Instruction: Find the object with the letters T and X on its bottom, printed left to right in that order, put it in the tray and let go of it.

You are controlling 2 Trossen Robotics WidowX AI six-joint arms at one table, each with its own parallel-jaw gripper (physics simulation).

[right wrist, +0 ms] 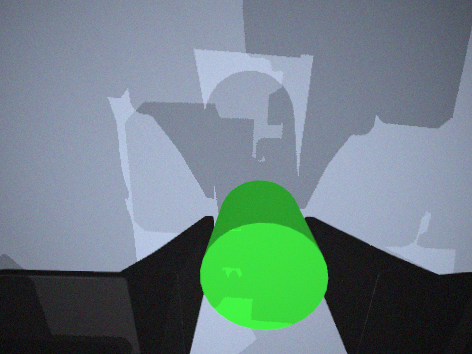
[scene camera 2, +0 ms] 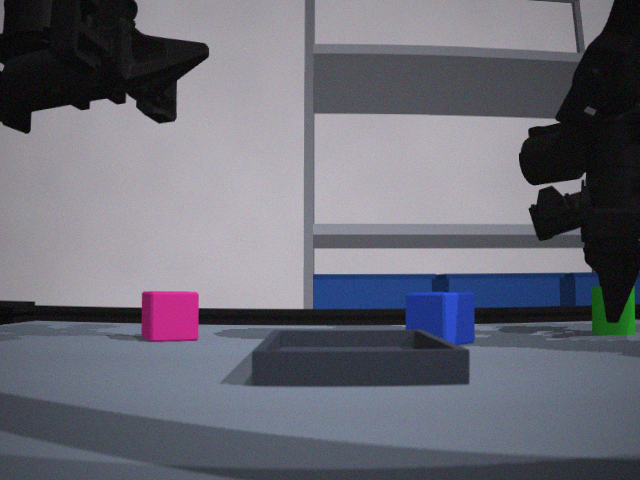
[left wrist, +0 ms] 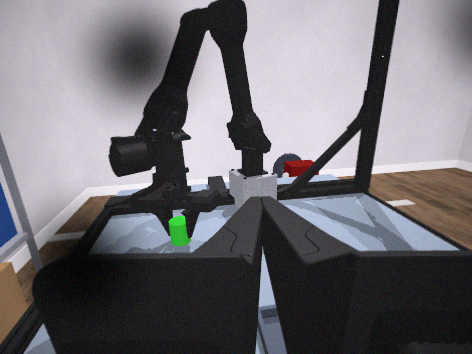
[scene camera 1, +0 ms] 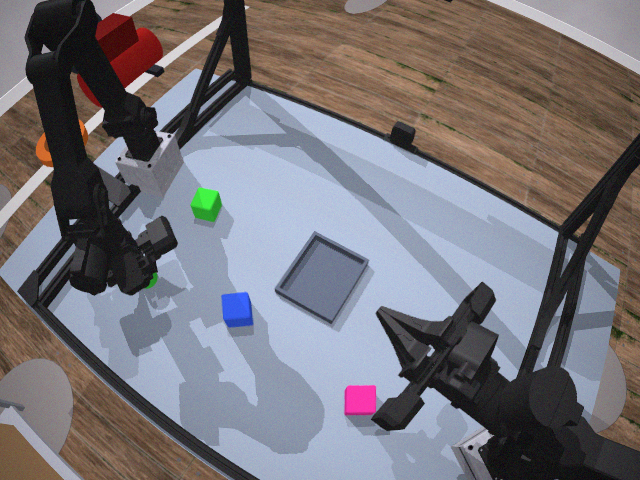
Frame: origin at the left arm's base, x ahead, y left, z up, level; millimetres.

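Seen in the pictures: left gripper, fingertip midpoint: [scene camera 2: 207, 50] [left wrist: 260, 206] [scene camera 1: 378, 309]; right gripper, fingertip midpoint: [right wrist: 258, 225] [scene camera 2: 611, 323] [left wrist: 180, 236]; left arm's base at its link origin: [scene camera 1: 501, 455]; right arm's base at its link origin: [left wrist: 252, 172] [scene camera 1: 144, 147].
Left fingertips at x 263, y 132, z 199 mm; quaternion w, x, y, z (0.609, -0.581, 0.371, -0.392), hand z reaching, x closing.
Offsets run from my left fingertips to a thing's top centre.
A green cylinder @[284 mm ahead, 288 mm left, 210 mm down] [scene camera 1: 151, 280] [scene camera 2: 598, 315] [left wrist: 177, 230] [right wrist: 264, 275] stands on the table, leaning slightly in the left wrist view. My right gripper [scene camera 2: 613, 316] [left wrist: 180, 236] [right wrist: 258, 225] points down and is shut on it, a finger against each side. A green block @[378 mm ahead, 130 mm left, 213 mm down] [scene camera 1: 205, 204], a blue block @[152 mm ahead, 142 mm left, 213 mm down] [scene camera 1: 236, 310] [scene camera 2: 434, 316] and a pink block @[68 mm back, 22 mm left, 213 mm down] [scene camera 1: 360, 399] [scene camera 2: 170, 316] sit on the table. The grey tray @[160 mm ahead, 17 mm right, 240 mm down] [scene camera 1: 303, 306] [scene camera 2: 360, 367] is empty. My left gripper [scene camera 1: 381, 310] [scene camera 2: 202, 50] [left wrist: 260, 206] is shut and empty, raised above the table. No letters show; the undersides are hidden.
The right arm's pale base block [scene camera 1: 164, 173] [left wrist: 253, 187] stands behind the green block. Black frame posts [scene camera 1: 238, 46] [left wrist: 382, 95] rise at the table's corners. A small black box [scene camera 1: 402, 133] sits on the table's far edge rail in scene camera 1.
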